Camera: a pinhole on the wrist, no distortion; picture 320 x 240 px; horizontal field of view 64.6 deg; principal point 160.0 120.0 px. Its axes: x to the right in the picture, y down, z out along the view. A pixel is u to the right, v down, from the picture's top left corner.
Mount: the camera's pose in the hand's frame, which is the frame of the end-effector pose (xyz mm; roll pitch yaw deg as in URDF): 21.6 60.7 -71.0 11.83 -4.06 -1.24
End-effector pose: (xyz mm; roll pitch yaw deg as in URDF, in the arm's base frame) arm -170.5 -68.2 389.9 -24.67 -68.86 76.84
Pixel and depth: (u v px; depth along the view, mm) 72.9 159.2 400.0
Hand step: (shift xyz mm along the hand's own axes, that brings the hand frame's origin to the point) -144.8 42.9 322.4
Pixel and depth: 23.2 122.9 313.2
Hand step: -170.3 4.1 223.5
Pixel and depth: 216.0 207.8 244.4
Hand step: 58.1 92.8 188.8
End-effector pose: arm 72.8 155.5 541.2 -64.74 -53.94 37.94
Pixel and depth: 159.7 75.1 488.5
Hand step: -15.6 -123.5 388.2
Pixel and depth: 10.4 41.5 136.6
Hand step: -69.3 -6.8 48.0
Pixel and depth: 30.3 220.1 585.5
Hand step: -319.2 174.7 526.7
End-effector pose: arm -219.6 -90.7 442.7 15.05 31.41 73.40
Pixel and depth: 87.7 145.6 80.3
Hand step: -7.1 52.8 7.4
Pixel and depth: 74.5 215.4 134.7
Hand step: -33.4 84.0 67.7
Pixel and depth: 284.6 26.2 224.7
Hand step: 114.8 -68.9 139.2
